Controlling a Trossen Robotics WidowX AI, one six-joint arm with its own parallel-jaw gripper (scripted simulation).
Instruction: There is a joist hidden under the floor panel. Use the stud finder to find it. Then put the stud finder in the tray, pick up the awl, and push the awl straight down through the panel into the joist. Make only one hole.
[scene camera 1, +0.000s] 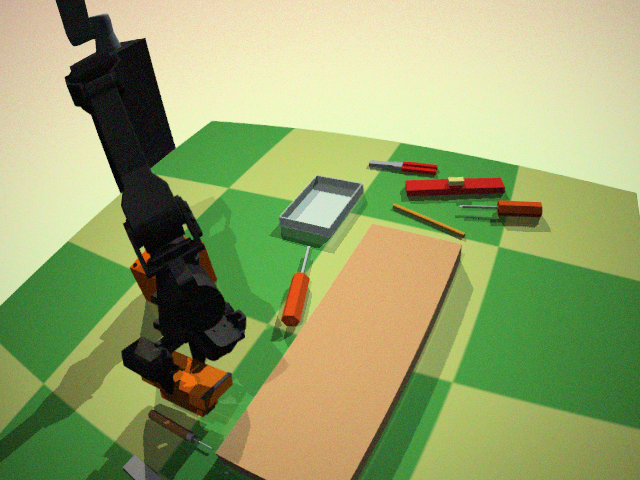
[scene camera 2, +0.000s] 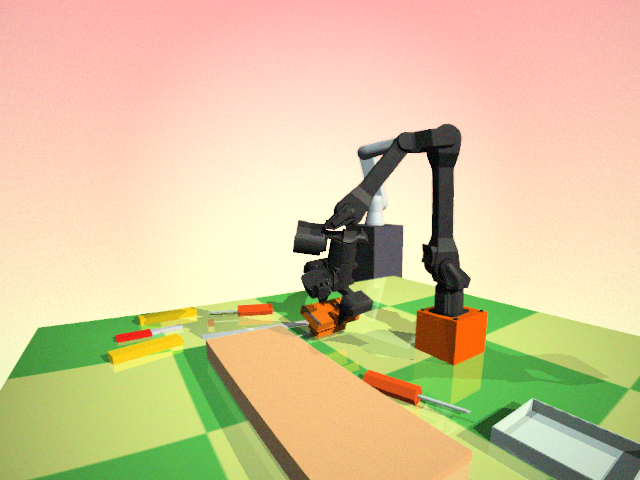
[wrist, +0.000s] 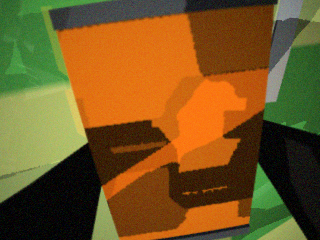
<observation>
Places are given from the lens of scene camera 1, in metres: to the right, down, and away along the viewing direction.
gripper (scene camera 1: 184, 380): -0.20, 0.20, 0.62
orange stud finder (scene camera 1: 197, 386): -0.17, 0.20, 0.59
red level (scene camera 1: 457, 185): 0.30, -0.12, 0.99
grey tray (scene camera 1: 320, 208): 0.00, -0.07, 1.01
The marked spots on the orange stud finder and the red level are 0.70 m apart.
</observation>
